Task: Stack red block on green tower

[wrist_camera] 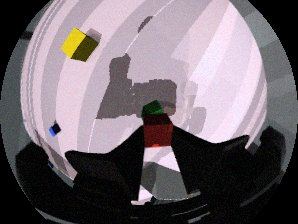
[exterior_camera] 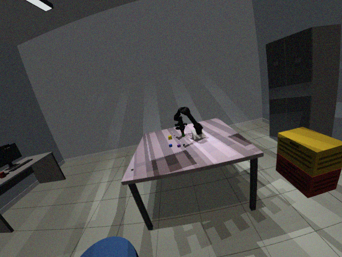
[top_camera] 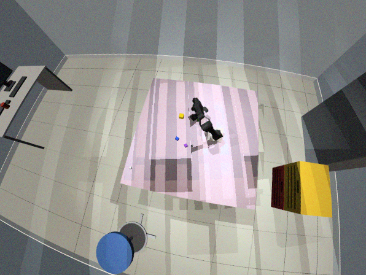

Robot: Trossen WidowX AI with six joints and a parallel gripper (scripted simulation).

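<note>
The red block is 10 mm above my gripper tip. Round my gripper tip: yellow block: 180 mm ahead, 40 mm to the right, 40 mm below; then purple block: 130 mm ahead, 280 mm to the left, 50 mm below; then blue block: 220 mm ahead, 210 mm to the left, 50 mm below.
</note>
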